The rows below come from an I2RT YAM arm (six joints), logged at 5 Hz.
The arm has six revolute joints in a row. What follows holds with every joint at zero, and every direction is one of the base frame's. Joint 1 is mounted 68 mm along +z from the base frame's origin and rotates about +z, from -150 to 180 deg. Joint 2 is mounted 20 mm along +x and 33.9 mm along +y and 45.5 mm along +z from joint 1 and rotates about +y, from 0 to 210 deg. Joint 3 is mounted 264 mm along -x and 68.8 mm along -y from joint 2 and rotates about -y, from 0 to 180 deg. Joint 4 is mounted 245 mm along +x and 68.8 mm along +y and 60 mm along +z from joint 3 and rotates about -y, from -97 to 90 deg. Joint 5 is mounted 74 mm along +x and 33.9 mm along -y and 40.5 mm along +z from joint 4 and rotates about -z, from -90 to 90 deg. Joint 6 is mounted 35.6 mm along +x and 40.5 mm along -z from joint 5 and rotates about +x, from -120 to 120 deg. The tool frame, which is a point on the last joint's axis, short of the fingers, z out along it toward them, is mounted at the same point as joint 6; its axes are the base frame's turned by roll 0, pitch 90 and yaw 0 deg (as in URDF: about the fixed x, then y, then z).
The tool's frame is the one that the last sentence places.
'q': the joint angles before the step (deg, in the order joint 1, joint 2, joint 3, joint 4, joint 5, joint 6). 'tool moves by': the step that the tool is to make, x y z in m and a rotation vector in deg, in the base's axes. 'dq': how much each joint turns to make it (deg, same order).
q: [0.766, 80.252, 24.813, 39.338, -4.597, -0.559]
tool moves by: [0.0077, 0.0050, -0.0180, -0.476, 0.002, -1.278]
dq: [1.356, 6.382, -0.489, 6.872, 2.662, 0.274]
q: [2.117, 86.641, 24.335, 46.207, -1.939, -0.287]
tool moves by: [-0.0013, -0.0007, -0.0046, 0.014, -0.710, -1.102]
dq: [0.002, 1.208, -0.960, 2.886, 1.066, 0.288]
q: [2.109, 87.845, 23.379, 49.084, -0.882, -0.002]
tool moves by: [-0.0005, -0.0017, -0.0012, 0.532, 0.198, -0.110]
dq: [-0.406, 0.141, -0.186, 0.155, -0.429, 0.440]
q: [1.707, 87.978, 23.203, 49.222, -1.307, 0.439]
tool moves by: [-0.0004, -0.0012, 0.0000, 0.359, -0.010, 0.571]
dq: [-0.379, -0.085, -0.097, 0.034, -1.011, 0.091]
